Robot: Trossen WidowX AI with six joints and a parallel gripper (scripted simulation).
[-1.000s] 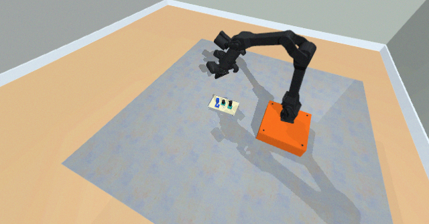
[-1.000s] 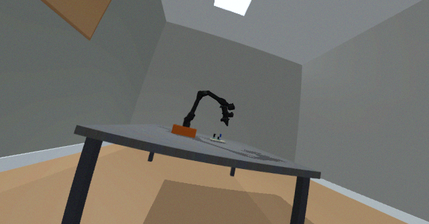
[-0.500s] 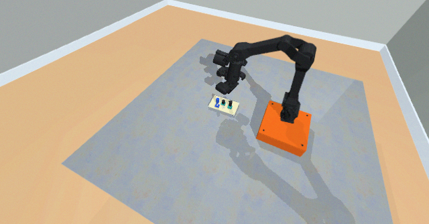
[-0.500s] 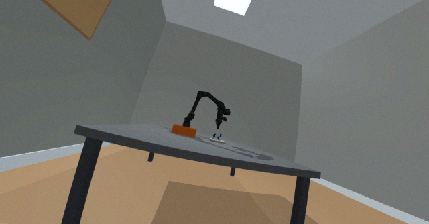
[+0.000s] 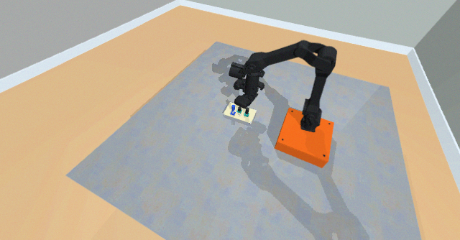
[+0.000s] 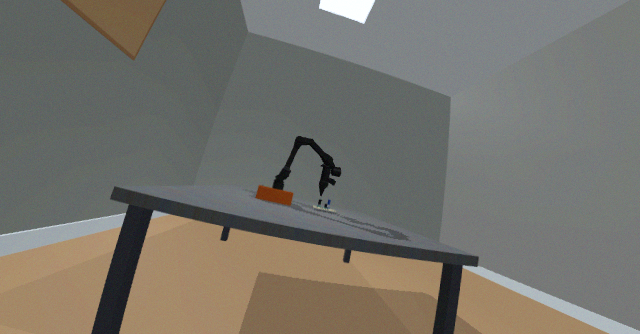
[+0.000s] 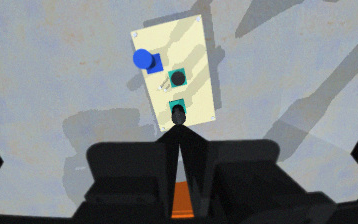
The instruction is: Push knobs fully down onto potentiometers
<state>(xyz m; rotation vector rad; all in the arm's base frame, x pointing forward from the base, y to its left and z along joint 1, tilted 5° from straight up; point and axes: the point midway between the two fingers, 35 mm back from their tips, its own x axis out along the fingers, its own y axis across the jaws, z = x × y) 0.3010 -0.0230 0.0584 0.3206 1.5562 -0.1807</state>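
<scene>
Now: the black knob 4 cm below my gripper tip. The rest, counted from my gripper tip: blue knob (7 cm ahead, 1 cm to the left, 3 cm below).
</scene>
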